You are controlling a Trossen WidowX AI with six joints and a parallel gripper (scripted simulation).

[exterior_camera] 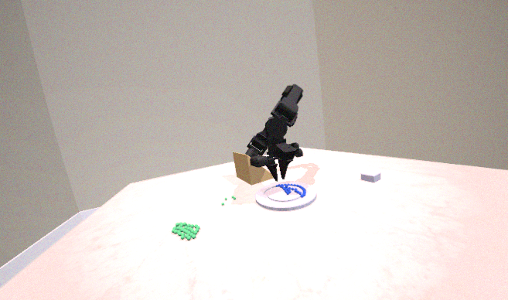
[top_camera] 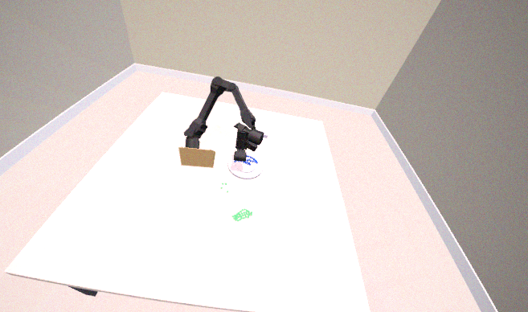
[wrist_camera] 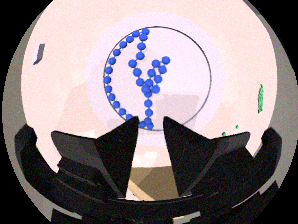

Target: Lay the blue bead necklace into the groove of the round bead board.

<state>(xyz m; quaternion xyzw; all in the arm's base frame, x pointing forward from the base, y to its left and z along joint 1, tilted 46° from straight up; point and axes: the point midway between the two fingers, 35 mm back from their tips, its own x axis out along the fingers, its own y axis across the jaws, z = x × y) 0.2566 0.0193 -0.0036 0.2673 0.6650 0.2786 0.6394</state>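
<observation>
The round white bead board is 4 cm ahead of my gripper tip, 1 cm to the right of it and 3 cm below it. The rest, counted from my gripper tip: small grey block (15 cm ahead, 28 cm to the left, 3 cm below).
</observation>
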